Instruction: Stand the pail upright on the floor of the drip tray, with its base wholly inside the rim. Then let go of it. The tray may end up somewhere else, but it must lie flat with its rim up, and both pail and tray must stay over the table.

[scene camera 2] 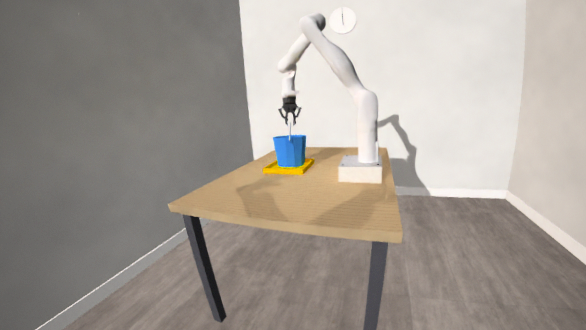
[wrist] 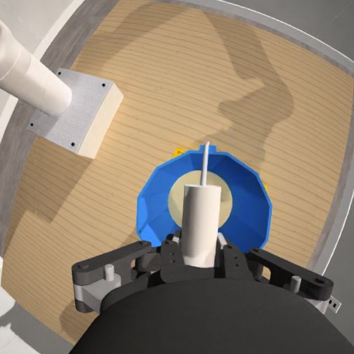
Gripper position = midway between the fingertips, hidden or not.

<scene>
I see my gripper [wrist: 197, 240] and a blue pail [scene camera 2: 291, 153].
</scene>
